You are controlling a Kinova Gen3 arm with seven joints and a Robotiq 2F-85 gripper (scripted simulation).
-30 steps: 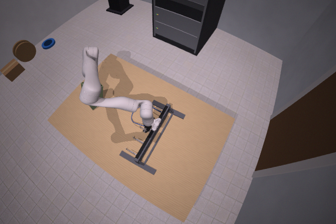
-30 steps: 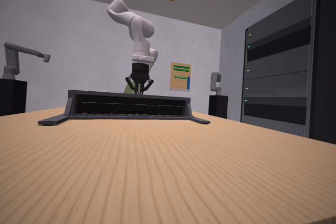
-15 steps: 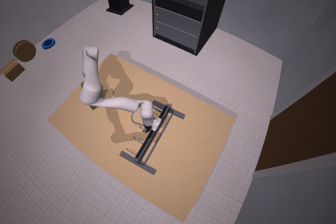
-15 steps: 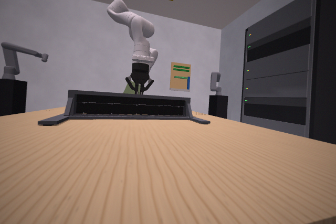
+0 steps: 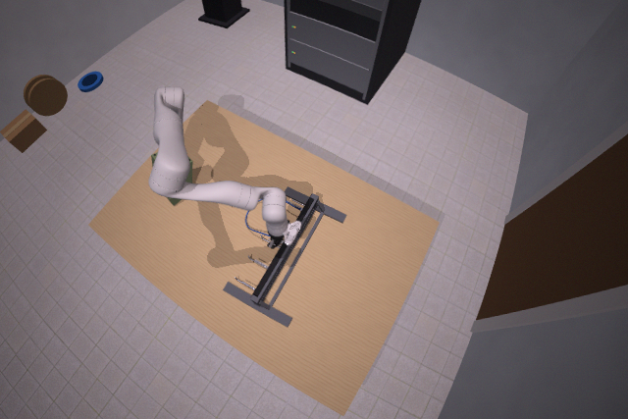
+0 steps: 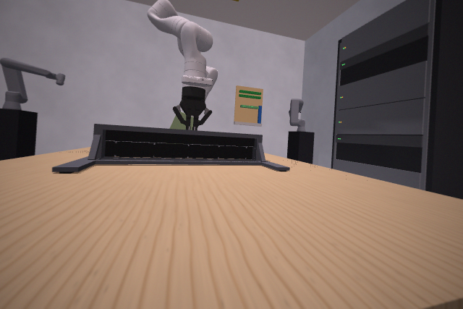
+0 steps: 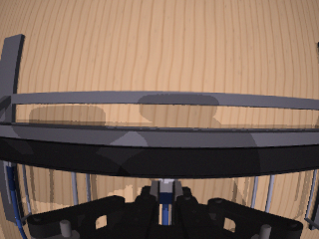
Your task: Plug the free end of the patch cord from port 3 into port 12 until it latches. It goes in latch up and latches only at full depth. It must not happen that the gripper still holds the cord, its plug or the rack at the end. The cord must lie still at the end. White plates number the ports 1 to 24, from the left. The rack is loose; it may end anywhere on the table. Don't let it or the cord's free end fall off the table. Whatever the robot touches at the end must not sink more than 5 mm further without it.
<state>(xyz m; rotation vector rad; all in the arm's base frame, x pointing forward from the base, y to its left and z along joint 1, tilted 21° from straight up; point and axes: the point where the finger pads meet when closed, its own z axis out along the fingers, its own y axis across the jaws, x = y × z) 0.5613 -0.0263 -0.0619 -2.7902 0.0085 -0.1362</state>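
Right now my hand is 1 cm short of the plug and 1 cm above it.
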